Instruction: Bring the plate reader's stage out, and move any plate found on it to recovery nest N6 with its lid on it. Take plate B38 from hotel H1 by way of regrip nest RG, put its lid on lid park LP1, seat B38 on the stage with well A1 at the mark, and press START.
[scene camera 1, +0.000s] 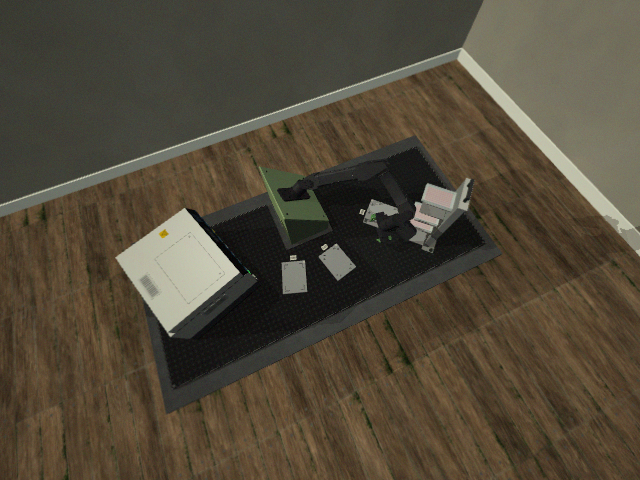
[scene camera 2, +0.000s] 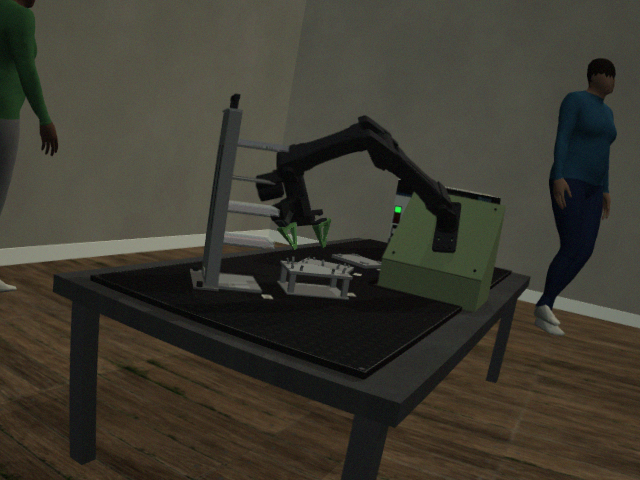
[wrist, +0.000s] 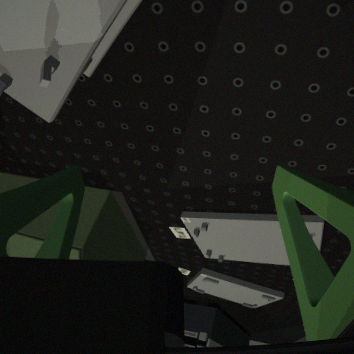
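Where they show: gripper, fingertip midpoint: (scene camera 1: 373, 230) (scene camera 2: 309, 248) (wrist: 177, 175); arm's base at its link origin: (scene camera 1: 294, 194) (scene camera 2: 447, 227).
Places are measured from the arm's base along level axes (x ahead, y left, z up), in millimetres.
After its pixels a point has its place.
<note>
My gripper (scene camera 2: 310, 247) {z -108, x 340, y 253 mm} (wrist: 177, 175) {z -108, x 340, y 253 mm} is open and empty, fingers pointing down, above and beside the raised pinned nest (scene camera 2: 315, 267) {z -138, x 283, y 349 mm} (wrist: 30, 65) {z -138, x 261, y 308 mm}, close to the hotel. The hotel (scene camera 1: 450, 223) {z 97, x 545, y 463 mm} (scene camera 2: 221, 196) {z 21, x 462, y 575 mm} is a tall grey post with several shelves; pinkish plates (scene camera 1: 438, 196) (scene camera 2: 253, 208) lie on some. Which is B38 cannot be told. Two low grey nests, one (scene camera 1: 294, 277) {z -186, x 307, y -203 mm} (wrist: 235, 288) {z -186, x 314, y -172 mm} nearer the reader and one (scene camera 1: 337, 261) {z -188, x 355, y 25 mm} (wrist: 250, 240) {z -188, x 353, y 32 mm} nearer the hotel, show no plate; their labels are unreadable. The plate reader (scene camera 1: 178, 273) {z 112, x 120, y -595 mm} is a white box with a green light; its stage does not show.
A green sloped mount (scene camera 1: 305, 209) {z -19, x 91, y 8 mm} (scene camera 2: 439, 271) {z -119, x -12, y 120 mm} (wrist: 115, 220) {z -189, x 159, y 46 mm} carries the arm between reader and hotel. All stands on a black perforated mat (scene camera 1: 320, 315) {z -197, x 532, y -194 mm} on a dark table (scene camera 2: 232, 356) {z -229, x 248, y 860 mm}. Two people, in green (scene camera 2: 18, 67) and blue (scene camera 2: 584, 134), stand beyond the table.
</note>
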